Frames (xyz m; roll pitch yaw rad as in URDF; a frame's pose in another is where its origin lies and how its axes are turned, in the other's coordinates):
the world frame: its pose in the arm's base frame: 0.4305 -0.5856 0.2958 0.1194 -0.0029 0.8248
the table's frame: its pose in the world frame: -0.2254 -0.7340 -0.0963 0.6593 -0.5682 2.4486
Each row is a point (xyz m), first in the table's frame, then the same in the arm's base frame.
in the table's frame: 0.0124 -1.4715 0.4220
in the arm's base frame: 0.2707 0.1627 -0.2002
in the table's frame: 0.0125 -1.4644 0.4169
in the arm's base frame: 0.2719 0.1541 -0.2007
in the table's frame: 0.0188 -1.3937 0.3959
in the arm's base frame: 0.2918 0.0853 -0.1821
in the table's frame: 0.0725 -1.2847 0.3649
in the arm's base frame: 0.2885 -0.0269 -0.1262
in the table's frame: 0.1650 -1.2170 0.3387
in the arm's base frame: 0.2372 -0.1102 -0.0610
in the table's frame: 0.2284 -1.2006 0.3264
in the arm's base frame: 0.1901 -0.1405 -0.0248
